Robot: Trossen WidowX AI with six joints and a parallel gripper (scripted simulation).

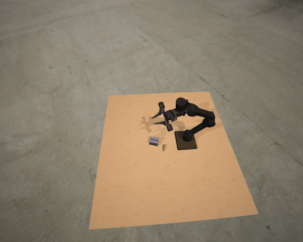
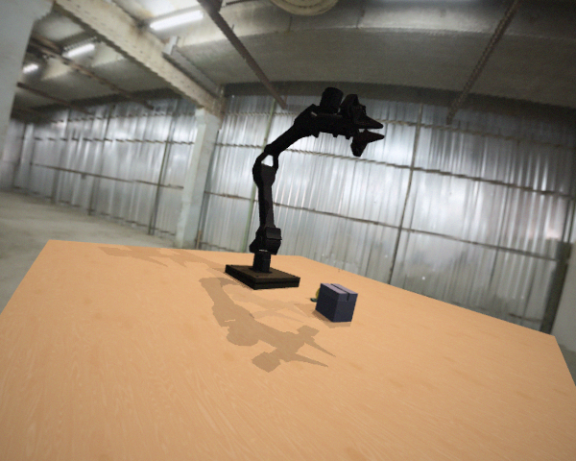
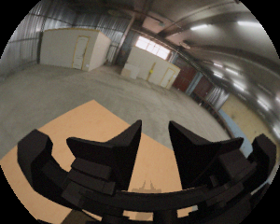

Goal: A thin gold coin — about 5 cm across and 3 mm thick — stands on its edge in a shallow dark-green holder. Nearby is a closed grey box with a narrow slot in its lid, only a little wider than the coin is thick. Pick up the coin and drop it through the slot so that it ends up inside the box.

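Now: the gold coin 47 cm below my gripper tip, 12 cm behind it and 1 cm to the left of it.
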